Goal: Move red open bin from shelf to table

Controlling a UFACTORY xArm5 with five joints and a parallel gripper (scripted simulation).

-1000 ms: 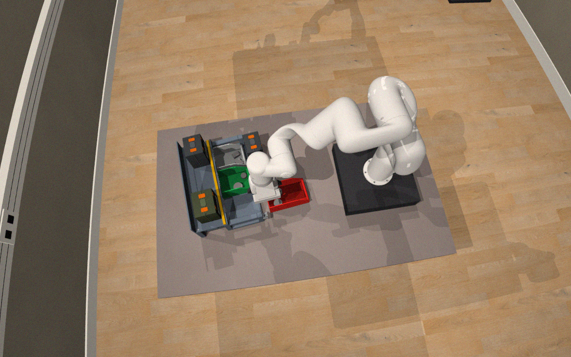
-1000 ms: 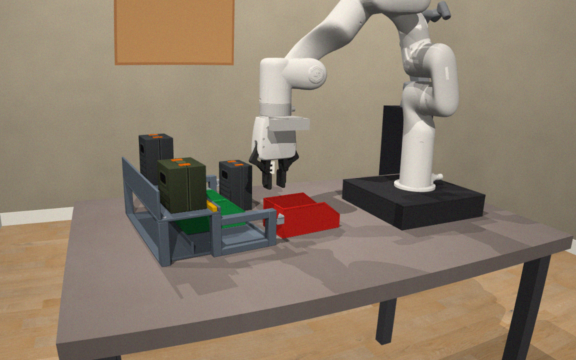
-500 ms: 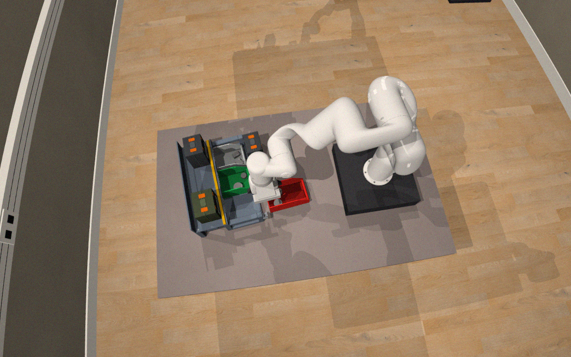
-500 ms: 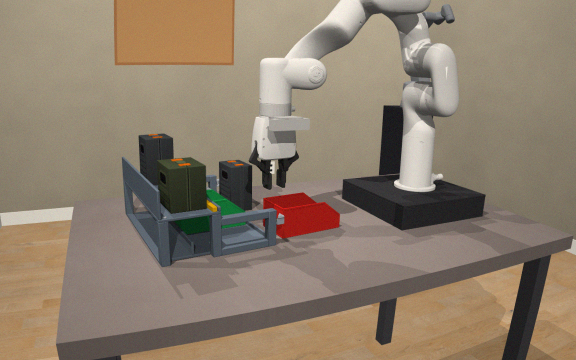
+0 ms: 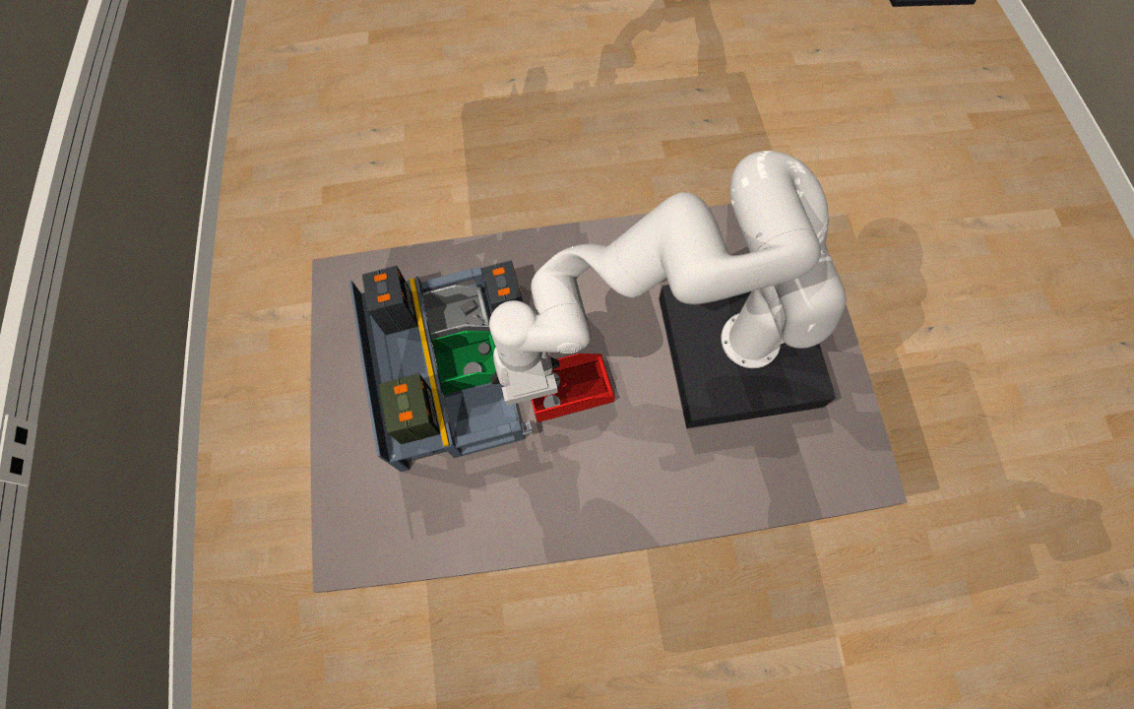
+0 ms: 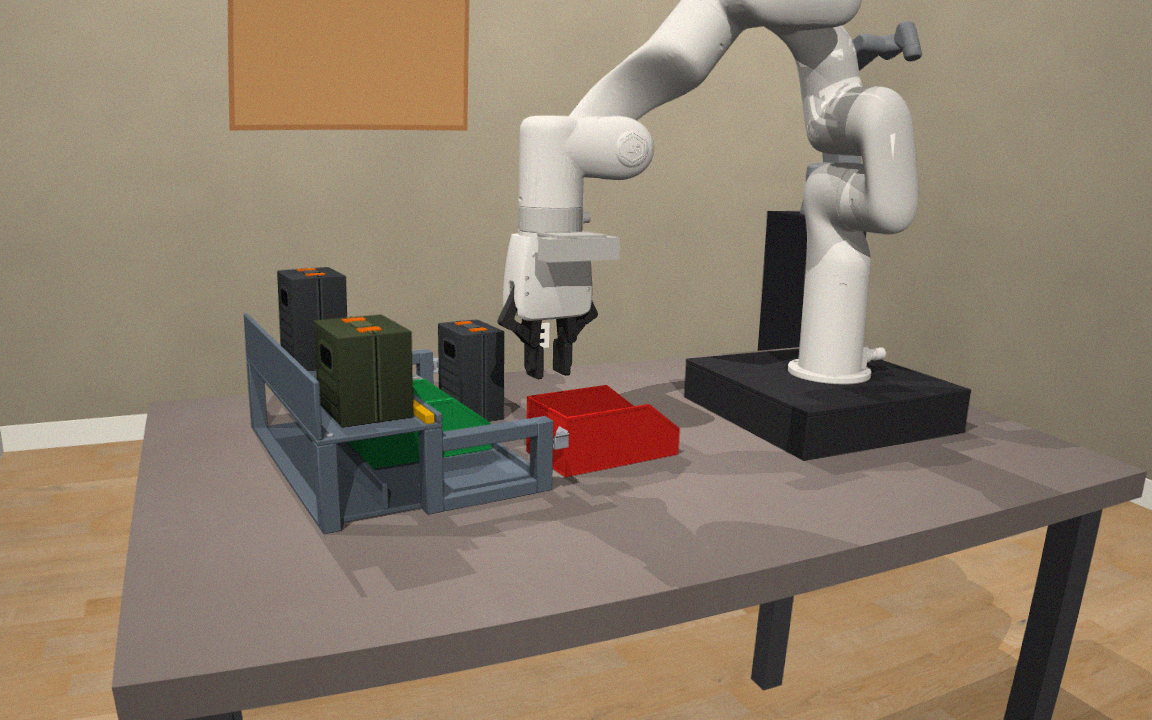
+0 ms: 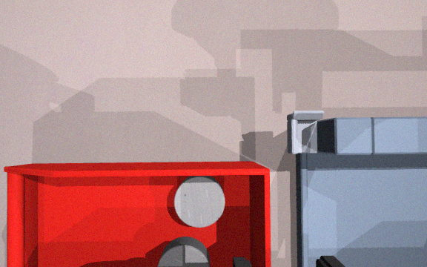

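Now: the red open bin 10 cm below my hand, 8 cm behind it and 1 cm to the right of it. Round my hand: green bin 15 cm ahead, 9 cm to the right, 9 cm below; grey shelf 17 cm ahead, 9 cm to the right, 7 cm below; grey disc 12 cm below, 4 cm behind, 2 cm to the left.
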